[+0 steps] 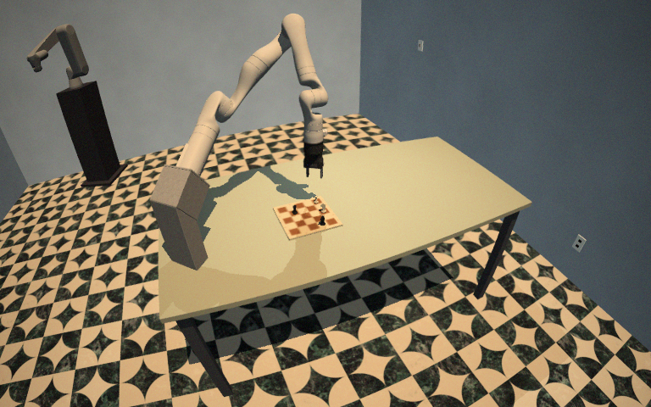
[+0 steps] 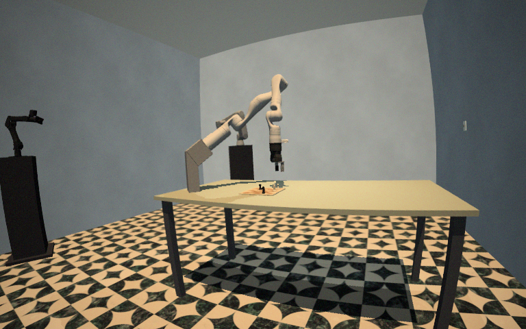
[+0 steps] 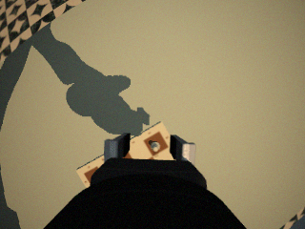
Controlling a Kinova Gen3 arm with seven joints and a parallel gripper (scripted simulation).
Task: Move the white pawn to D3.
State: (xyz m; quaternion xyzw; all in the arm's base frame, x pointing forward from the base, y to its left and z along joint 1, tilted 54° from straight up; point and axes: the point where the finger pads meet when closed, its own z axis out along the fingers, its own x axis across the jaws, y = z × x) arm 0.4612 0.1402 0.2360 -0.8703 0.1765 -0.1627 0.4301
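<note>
Right now my hand is 30 mm to the left of the white pawn and 110 mm above it. Also, from my hand: pale grey piece (30 mm ahead, 90 mm to the right, 110 mm below); then chessboard (40 mm behind, 120 mm to the right, 130 mm below).
</note>
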